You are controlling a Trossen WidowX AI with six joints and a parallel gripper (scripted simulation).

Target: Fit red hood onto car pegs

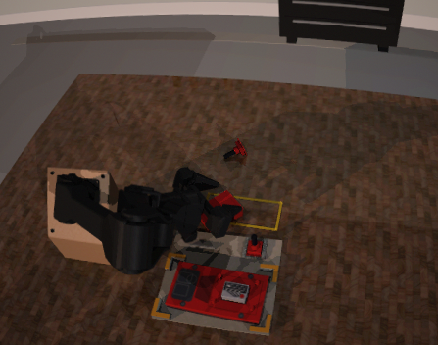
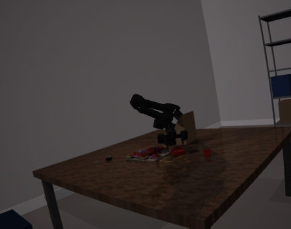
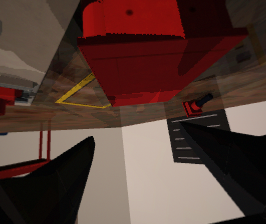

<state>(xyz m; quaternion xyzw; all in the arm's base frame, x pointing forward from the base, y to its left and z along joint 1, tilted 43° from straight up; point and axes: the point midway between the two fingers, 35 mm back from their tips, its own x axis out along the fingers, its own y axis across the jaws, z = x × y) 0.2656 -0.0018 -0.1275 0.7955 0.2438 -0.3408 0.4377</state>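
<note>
My gripper tip is now 40 mm above the red hood, 30 mm past it and 10 mm to the left of it. Also, from my gripper tip: grey engine block 220 mm to the right, 40 mm below, 40 mm ahead; grey jig 200 mm to the right, 50 mm below, 10 mm ahead.
</note>
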